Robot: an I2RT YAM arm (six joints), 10 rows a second.
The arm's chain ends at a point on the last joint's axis. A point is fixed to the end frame.
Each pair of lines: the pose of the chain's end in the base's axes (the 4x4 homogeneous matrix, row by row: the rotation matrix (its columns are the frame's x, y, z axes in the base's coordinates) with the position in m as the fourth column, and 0 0 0 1 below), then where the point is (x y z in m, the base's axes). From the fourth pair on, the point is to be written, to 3 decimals.
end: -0.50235 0.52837 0.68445 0.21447; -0.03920 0.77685 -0.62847 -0.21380; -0.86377 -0.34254 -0.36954 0.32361; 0 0 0 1
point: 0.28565 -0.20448 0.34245
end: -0.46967 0.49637 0.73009 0.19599; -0.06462 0.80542 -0.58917 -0.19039; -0.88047 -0.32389 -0.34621 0.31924; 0 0 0 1
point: 0.26587 -0.17723 0.34051
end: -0.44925 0.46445 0.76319 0.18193; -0.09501 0.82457 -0.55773 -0.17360; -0.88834 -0.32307 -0.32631 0.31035; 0 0 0 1
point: 0.25070 -0.15698 0.33278
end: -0.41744 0.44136 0.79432 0.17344; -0.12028 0.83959 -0.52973 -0.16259; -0.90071 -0.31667 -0.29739 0.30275; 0 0 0 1
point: 0.241 -0.143 0.327
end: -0.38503 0.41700 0.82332 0.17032; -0.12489 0.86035 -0.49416 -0.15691; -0.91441 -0.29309 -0.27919 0.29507; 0 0 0 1
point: 0.236 -0.135 0.322
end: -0.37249 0.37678 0.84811 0.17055; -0.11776 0.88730 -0.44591 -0.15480; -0.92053 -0.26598 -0.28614 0.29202; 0 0 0 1
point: 0.235 -0.131 0.320
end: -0.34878 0.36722 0.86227 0.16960; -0.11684 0.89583 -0.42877 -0.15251; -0.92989 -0.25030 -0.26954 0.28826; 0 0 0 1
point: 0.233 -0.127 0.318
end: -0.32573 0.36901 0.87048 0.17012; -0.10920 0.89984 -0.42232 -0.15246; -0.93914 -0.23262 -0.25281 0.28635; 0 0 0 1
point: 0.233 -0.127 0.318
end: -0.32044 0.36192 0.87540 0.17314; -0.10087 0.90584 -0.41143 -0.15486; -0.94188 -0.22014 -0.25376 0.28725; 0 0 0 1
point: 0.235 -0.130 0.319
